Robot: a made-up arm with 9 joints. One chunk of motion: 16 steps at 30 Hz.
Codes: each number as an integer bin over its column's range. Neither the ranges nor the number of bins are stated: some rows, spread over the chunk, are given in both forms.
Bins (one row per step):
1: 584 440 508 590 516 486
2: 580 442 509 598 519 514
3: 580 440 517 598 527 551
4: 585 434 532 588 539 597
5: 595 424 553 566 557 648
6: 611 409 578 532 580 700
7: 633 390 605 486 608 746
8: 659 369 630 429 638 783
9: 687 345 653 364 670 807
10: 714 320 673 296 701 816
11: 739 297 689 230 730 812
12: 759 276 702 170 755 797
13: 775 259 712 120 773 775
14: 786 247 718 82 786 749
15: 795 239 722 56 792 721
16: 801 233 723 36 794 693
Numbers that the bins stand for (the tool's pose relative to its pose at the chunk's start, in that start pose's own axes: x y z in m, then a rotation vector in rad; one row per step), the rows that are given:
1: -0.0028 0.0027 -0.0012 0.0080 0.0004 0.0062
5: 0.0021 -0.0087 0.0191 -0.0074 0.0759 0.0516
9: 0.0426 -0.0648 0.0641 -0.1368 0.2840 0.0962
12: 0.0743 -0.1138 0.0862 -0.2611 0.4406 0.0934
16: 0.0928 -0.1444 0.0957 -0.3469 0.5124 0.0642
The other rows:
2: -0.0045 0.0041 -0.0007 0.0131 0.0059 0.0141
3: -0.0045 0.0027 0.0029 0.0131 0.0207 0.0244
4: -0.0023 -0.0016 0.0096 0.0067 0.0428 0.0373
6: 0.0091 -0.0193 0.0304 -0.0292 0.1183 0.0662
7: 0.0188 -0.0328 0.0425 -0.0586 0.1698 0.0791
8: 0.0303 -0.0477 0.0538 -0.0952 0.2251 0.0895
10: 0.0545 -0.0826 0.0732 -0.1804 0.3411 0.0987
11: 0.0655 -0.0989 0.0804 -0.2227 0.3945 0.0976
13: 0.0813 -0.1259 0.0907 -0.2931 0.4737 0.0872
14: 0.0862 -0.1345 0.0934 -0.3175 0.4977 0.0799
15: 0.0902 -0.1401 0.0952 -0.3341 0.5087 0.0721

